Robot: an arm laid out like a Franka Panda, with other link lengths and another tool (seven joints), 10 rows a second.
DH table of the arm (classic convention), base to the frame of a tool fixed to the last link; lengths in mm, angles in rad. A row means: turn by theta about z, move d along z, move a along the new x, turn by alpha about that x. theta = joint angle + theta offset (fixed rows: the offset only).
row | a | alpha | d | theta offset
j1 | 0 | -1.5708 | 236.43 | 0
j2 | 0 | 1.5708 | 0 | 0
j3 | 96.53 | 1.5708 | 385.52 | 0
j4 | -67.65 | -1.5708 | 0 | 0
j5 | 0 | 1.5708 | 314.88 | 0
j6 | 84.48 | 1.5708 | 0 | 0
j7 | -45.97 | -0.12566 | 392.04 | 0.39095
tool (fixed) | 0 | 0 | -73.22 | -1.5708
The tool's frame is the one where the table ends.
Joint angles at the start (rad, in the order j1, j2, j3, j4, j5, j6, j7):
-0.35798 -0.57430 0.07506 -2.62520 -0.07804 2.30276 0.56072
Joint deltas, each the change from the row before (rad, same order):
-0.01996 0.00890 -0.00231 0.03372 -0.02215 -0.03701 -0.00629
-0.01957 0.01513 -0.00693 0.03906 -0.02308 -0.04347 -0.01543
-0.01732 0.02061 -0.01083 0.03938 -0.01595 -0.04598 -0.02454
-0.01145 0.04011 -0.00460 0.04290 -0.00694 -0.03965 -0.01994
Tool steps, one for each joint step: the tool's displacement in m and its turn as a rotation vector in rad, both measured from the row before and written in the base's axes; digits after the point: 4 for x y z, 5 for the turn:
-0.0018 -0.0122 0.0069 -0.01612 0.01861 -0.00890
-0.0032 -0.0141 0.0066 -0.01390 0.02706 -0.00516
-0.0045 -0.0132 0.0049 -0.00414 0.03338 -0.00197
0.0005 -0.0090 0.0008 0.00682 0.03935 0.00166

